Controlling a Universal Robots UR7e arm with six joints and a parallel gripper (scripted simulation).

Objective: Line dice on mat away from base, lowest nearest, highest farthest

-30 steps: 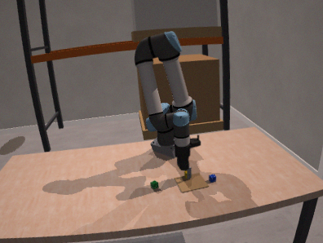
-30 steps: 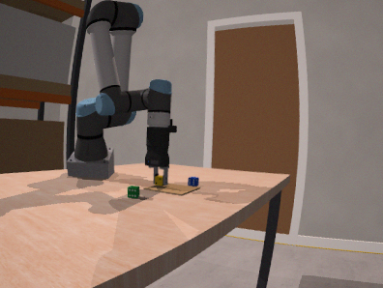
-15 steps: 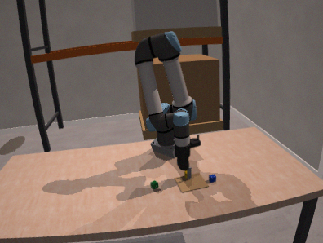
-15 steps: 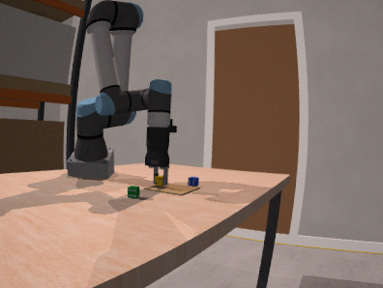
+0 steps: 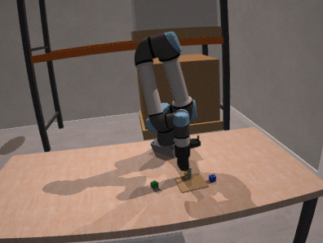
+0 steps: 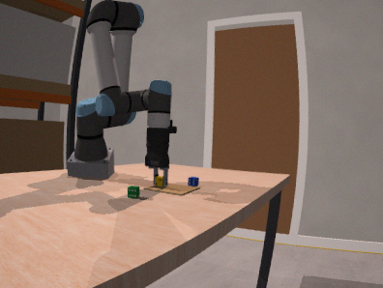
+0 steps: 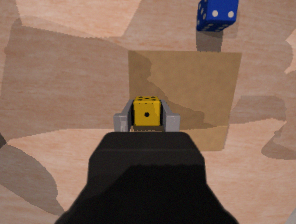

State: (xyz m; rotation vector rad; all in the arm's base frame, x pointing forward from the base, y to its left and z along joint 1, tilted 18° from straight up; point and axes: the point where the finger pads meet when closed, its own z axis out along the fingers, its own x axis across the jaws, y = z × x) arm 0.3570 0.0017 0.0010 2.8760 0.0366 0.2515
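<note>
The yellow die is right at my hand. From my hand the other things lie so: tan mat: 50 mm ahead, 20 mm below; then green die: 180 mm to the right, 20 mm ahead, 10 mm below; then blue die: 110 mm to the left, 70 mm ahead, 10 mm below.
</note>
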